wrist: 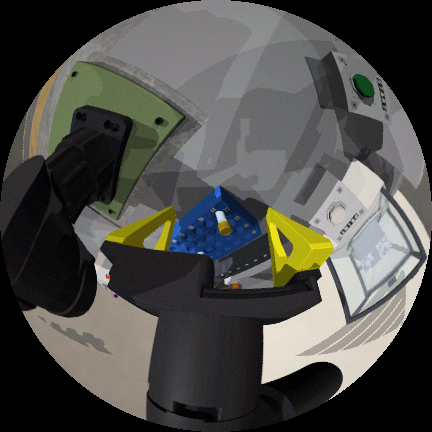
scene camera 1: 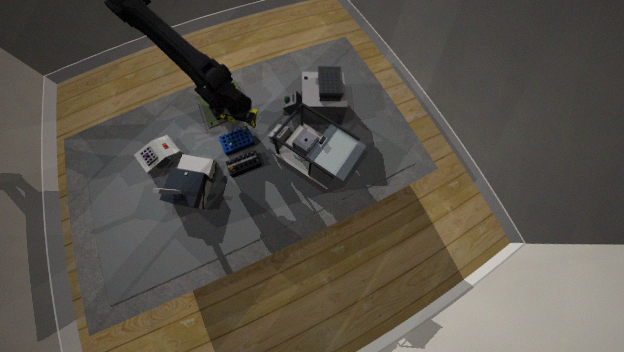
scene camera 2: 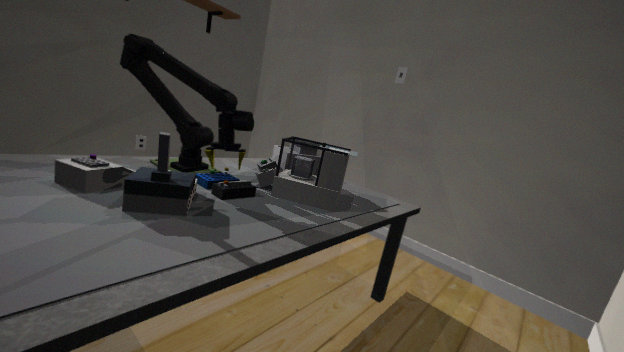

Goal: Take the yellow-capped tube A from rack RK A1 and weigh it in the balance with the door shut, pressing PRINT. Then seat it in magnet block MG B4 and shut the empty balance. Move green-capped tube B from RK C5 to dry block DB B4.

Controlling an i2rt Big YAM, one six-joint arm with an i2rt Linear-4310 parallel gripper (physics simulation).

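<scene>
My gripper [scene camera 1: 239, 121] [scene camera 2: 226, 169] [wrist: 219, 211] is open and empty, with its yellow fingers above and either side of yellow-capped tube A [scene camera 1: 244, 128] [scene camera 2: 226, 169] [wrist: 224, 229]. Tube A stands upright in the blue rack [scene camera 1: 236, 140] [scene camera 2: 217, 181] [wrist: 215, 197], near one corner. Green-capped tube B [scene camera 1: 229, 142] [scene camera 2: 213, 171] stands in the same rack; its cap is hidden in the wrist view. The black magnet block [scene camera 1: 247, 168] [scene camera 2: 240, 194] [wrist: 245, 257] lies beside the rack. The balance [scene camera 1: 302, 112] [wrist: 336, 298] has its glass panel [scene camera 1: 342, 152] slid back over its body; its pan [scene camera 1: 306, 140] bears no tube. PRINT button [wrist: 336, 212] shows.
An orange-capped tube [scene camera 1: 231, 168] [wrist: 235, 285] stands in the black block. A grey well block [scene camera 1: 330, 82] sits on a white unit beside a green START button [scene camera 1: 287, 99] [wrist: 363, 85]. A white unit [scene camera 1: 172, 145] with a purple-capped tube and a dark-lidded device [scene camera 1: 185, 187] [scene camera 2: 150, 187] stand at left.
</scene>
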